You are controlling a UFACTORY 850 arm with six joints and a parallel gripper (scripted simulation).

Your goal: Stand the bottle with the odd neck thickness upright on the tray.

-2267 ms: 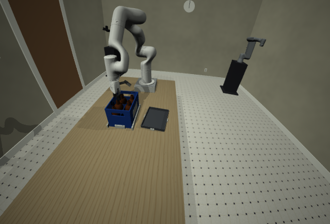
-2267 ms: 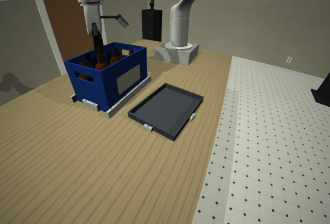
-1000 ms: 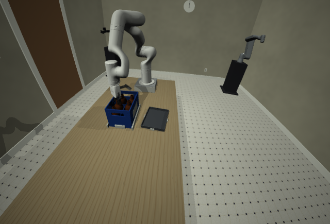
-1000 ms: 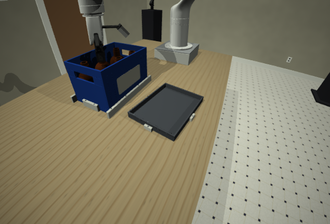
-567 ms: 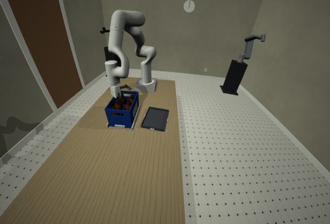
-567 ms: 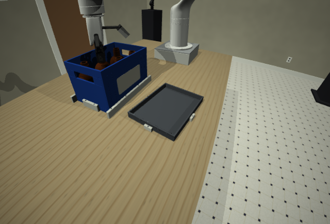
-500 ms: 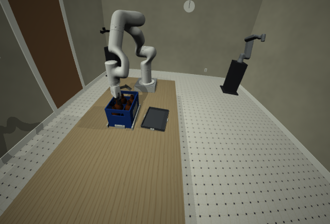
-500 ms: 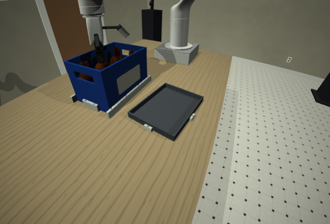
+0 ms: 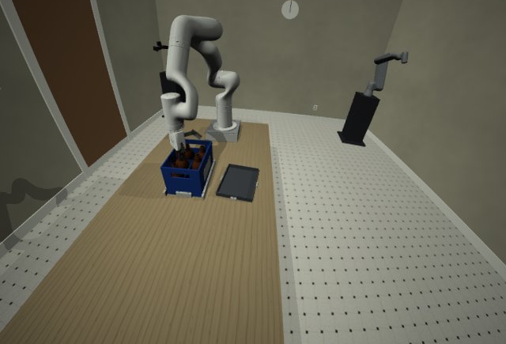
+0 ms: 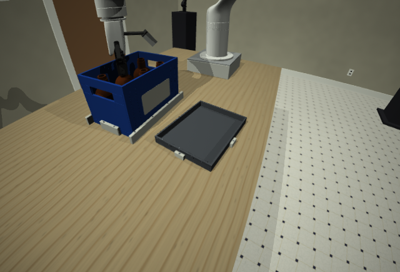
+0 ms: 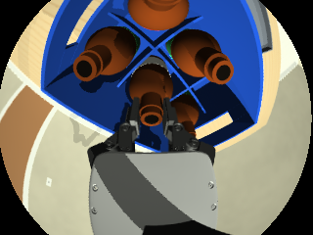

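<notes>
Right now my hand is 1 cm past the blue crate, 5 cm to the right of it and 7 cm above it. From my hand the other things lie so: dark grey tray (4 cm behind, 31 cm to the left, 15 cm below); then bottle (2 cm behind, 9 cm to the left, 7 cm below).
</notes>
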